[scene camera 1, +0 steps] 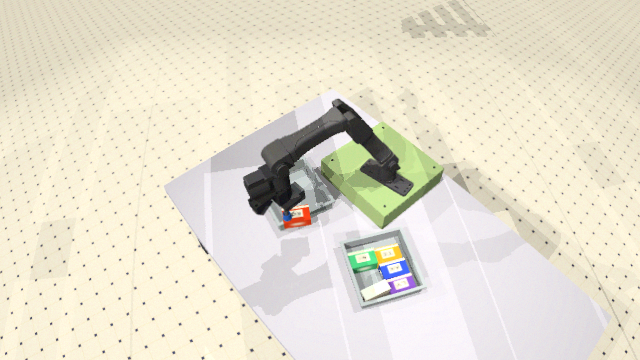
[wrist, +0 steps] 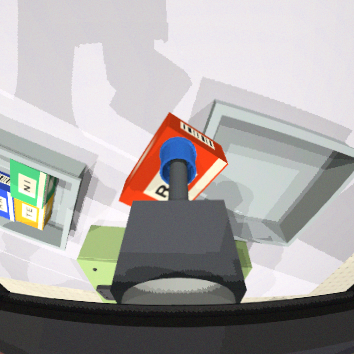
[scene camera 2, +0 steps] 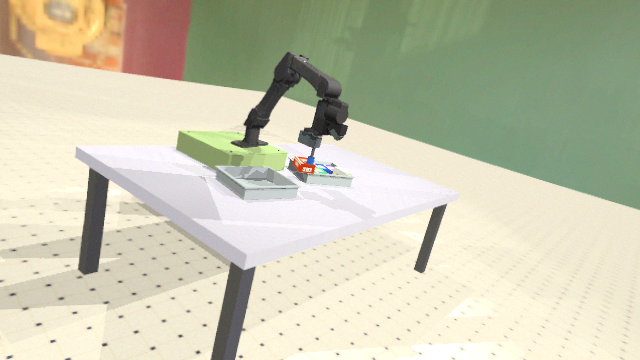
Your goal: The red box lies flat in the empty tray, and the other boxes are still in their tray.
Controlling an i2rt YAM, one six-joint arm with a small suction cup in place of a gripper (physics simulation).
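Frame: origin at the arm's base, x back, y left, z down, level; centimetres.
Seen in the pictures: end effector, tool point: [scene camera 1: 287, 219] [wrist: 177, 146] [scene camera 2: 309, 166]; arm's base, origin of the base link: [scene camera 1: 386, 177] [scene camera 2: 250, 144].
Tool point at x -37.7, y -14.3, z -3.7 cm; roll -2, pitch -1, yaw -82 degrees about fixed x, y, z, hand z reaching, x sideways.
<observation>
Offsets run from my tool point to a thing's top centre. Level surfaces: height alone.
The red box @(dx +2.9, dy +1.2, dz -1.4 cm) [scene camera 1: 303, 220] [scene camera 2: 299, 165] [wrist: 147, 165] hangs from my blue suction cup [scene camera 1: 287, 217] [scene camera 2: 310, 160] [wrist: 178, 155], which is on its top face. It is held above table level and overlaps a corner of the empty tray @(dx +14.2, dy -11.2, dz +7.2 cm) [scene camera 1: 312, 192] [scene camera 2: 272, 193] [wrist: 260, 167] in scene camera 1. In the wrist view it is at that tray's left edge. The other tray @(dx +9.3, dy +32.4, dz +7.2 cm) [scene camera 1: 395, 296] [scene camera 2: 327, 179] [wrist: 75, 200] holds a green box @(dx +7.2, dy +25.7, dz +7.2 cm) [scene camera 1: 370, 266] [wrist: 30, 175], an orange box @(dx +14.3, dy +31.2, dz +8.4 cm) [scene camera 1: 395, 250] [wrist: 32, 220], a blue box @(dx +11.0, dy +36.2, dz +8.2 cm) [scene camera 1: 389, 274] [wrist: 4, 200], a purple box @(dx +7.5, dy +41.2, dz +8.2 cm) [scene camera 1: 410, 286] and a white box @(dx +0.0, dy +36.1, dz +6.0 cm) [scene camera 1: 376, 290].
The green base block [scene camera 1: 350, 192] [scene camera 2: 200, 150] [wrist: 100, 245] carries the arm and stands beside both trays. The white table @(dz +12.2 cm) [scene camera 1: 470, 310] [scene camera 2: 165, 190] has its edge beyond the trays. The arm partly covers the empty tray in scene camera 1.
</observation>
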